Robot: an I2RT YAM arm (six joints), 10 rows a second.
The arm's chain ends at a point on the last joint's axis. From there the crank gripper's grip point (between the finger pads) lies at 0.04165 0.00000 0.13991 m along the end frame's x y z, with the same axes.
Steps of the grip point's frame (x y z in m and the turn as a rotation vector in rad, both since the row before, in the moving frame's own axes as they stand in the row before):
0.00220, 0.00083, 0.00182, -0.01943, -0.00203, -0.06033
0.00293, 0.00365, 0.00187, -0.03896, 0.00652, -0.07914
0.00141, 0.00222, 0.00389, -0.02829, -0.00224, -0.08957
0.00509, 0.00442, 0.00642, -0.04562, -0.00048, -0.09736
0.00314, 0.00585, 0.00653, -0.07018, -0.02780, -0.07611
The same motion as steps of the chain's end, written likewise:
0.00248, 0.00062, 0.00174, -0.01943, -0.00203, -0.06033
0.00193, 0.00154, 0.00219, -0.03896, 0.00652, -0.07914
0.00171, 0.00198, 0.00380, -0.02829, -0.00224, -0.08957
0.00504, 0.00209, 0.00645, -0.04562, -0.00048, -0.09736
0.00679, -0.00097, 0.00566, -0.07018, -0.02780, -0.07611

